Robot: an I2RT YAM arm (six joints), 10 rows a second.
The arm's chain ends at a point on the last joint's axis. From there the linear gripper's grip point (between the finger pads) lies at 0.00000 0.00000 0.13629 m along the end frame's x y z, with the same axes.
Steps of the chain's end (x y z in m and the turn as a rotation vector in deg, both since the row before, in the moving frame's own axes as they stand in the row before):
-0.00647 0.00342 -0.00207 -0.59 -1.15 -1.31
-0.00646 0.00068 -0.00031 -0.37 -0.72 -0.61
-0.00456 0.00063 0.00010 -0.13 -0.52 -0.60
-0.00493 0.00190 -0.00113 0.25 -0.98 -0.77
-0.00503 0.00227 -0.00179 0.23 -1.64 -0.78
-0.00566 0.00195 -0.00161 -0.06 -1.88 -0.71
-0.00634 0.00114 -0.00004 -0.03 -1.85 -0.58
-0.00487 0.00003 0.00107 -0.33 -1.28 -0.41
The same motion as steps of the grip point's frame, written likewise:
-0.00919 0.00485 -0.00210 -0.59 -1.15 -1.31
-0.00817 0.00157 -0.00032 -0.37 -0.72 -0.61
-0.00580 0.00095 0.00009 -0.13 -0.52 -0.60
-0.00726 0.00132 -0.00115 0.25 -0.98 -0.77
-0.00893 0.00175 -0.00185 0.23 -1.64 -0.78
-0.01013 0.00212 -0.00168 -0.06 -1.88 -0.71
-0.01074 0.00123 -0.00011 -0.03 -1.85 -0.58
-0.00791 0.00083 0.00103 -0.33 -1.28 -0.41

